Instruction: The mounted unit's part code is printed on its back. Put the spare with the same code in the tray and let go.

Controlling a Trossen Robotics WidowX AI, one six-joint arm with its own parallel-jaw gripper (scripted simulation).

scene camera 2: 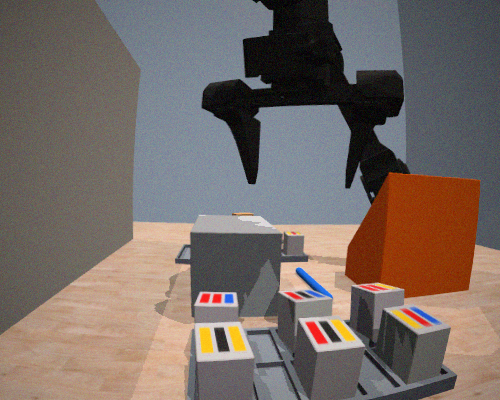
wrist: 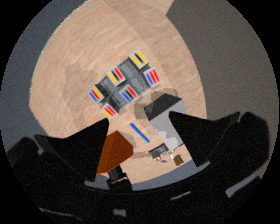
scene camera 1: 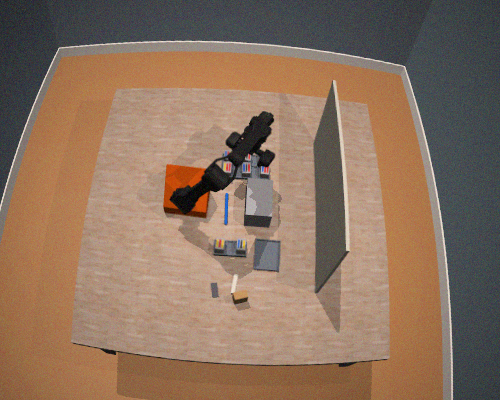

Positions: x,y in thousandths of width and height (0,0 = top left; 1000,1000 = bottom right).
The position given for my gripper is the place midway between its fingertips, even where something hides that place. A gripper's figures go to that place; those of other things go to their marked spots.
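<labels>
My gripper (scene camera 2: 597,466), 27 cm from the lens. Grey box (scene camera 2: 485,636), 32 cm from the lens. Grey panel (scene camera 2: 153,214), 47 cm from the lens. Marked spots on the grey box and the grey panel, 34 cm apart.
</labels>
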